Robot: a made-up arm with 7 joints. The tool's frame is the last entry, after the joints.
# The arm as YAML. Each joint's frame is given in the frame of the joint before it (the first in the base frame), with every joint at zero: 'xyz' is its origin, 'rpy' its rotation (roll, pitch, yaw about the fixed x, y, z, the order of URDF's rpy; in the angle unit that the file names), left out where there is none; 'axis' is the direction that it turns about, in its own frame. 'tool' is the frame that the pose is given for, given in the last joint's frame.
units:
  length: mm
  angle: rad
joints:
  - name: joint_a
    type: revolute
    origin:
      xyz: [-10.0, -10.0, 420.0]
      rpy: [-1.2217, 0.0, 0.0]
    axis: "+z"
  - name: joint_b
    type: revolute
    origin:
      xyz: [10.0, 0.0, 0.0]
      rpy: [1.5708, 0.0, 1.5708]
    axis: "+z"
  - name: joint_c
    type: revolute
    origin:
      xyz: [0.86, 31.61, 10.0]
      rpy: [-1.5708, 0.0, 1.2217]
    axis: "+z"
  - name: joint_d
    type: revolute
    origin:
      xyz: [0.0, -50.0, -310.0]
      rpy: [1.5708, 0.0, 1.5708]
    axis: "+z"
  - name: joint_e
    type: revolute
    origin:
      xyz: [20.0, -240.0, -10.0]
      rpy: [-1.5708, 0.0, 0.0]
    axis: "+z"
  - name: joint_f
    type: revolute
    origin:
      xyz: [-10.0, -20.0, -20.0]
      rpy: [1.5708, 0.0, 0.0]
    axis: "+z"
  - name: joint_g
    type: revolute
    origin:
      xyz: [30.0, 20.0, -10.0]
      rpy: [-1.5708, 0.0, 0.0]
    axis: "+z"
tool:
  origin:
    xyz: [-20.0, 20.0, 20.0]
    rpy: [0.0, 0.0, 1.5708]
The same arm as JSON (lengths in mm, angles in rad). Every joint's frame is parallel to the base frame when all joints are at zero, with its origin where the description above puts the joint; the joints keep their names.
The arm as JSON. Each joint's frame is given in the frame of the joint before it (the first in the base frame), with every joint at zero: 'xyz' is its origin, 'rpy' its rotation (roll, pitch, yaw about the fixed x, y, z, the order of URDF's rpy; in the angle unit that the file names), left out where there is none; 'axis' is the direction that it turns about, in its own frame. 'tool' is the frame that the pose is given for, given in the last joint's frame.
{"units": {"length": "mm", "angle": "rad"}, "joints": [{"name": "joint_a", "type": "revolute", "origin": {"xyz": [-10.0, -10.0, 420.0]}, "axis": [0.0, 0.9397, 0.342]}, {"name": "joint_b", "type": "revolute", "origin": {"xyz": [10.0, 0.0, 0.0]}, "axis": [1.0, 0.0, 0.0]}, {"name": "joint_c", "type": "revolute", "origin": {"xyz": [10.0, 30.0, 10.0]}, "axis": [0.0, 0.0, 1.0]}, {"name": "joint_d", "type": "revolute", "origin": {"xyz": [50.0, 0.0, -310.0]}, "axis": [0.0, 1.0, 0.0]}, {"name": "joint_e", "type": "revolute", "origin": {"xyz": [-20.0, -10.0, -240.0]}, "axis": [0.0, 0.0, 1.0]}, {"name": "joint_f", "type": "revolute", "origin": {"xyz": [10.0, 20.0, -20.0]}, "axis": [0.0, 1.0, 0.0]}, {"name": "joint_g", "type": "revolute", "origin": {"xyz": [-30.0, -10.0, 20.0]}, "axis": [0.0, 0.0, 1.0]}], "tool": {"origin": {"xyz": [20.0, -20.0, 20.0], "rpy": [0.0, 0.0, -1.5708]}}}
